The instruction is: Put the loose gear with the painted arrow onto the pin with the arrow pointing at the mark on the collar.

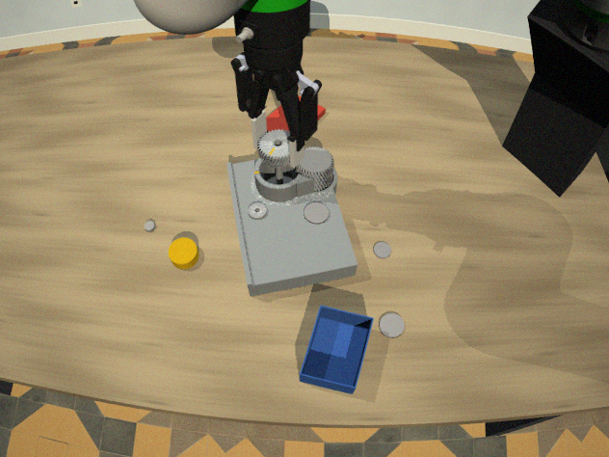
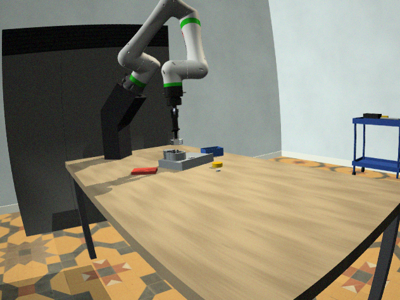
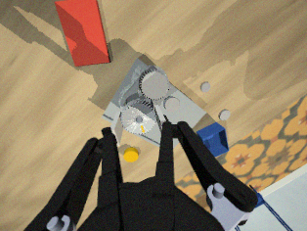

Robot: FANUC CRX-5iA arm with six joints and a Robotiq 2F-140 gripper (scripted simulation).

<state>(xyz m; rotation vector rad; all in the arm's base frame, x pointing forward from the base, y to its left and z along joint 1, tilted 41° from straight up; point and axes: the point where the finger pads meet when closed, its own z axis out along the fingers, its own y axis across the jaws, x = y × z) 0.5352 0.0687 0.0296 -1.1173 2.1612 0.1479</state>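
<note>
The gear is 2 cm below my hand. From my hand the other things lie so: red block (19 cm to the right, 14 cm below); yellow puck (14 cm ahead, 14 cm to the left, 14 cm below); small grey disc (22 cm ahead, 9 cm to the left, 14 cm below).
</note>
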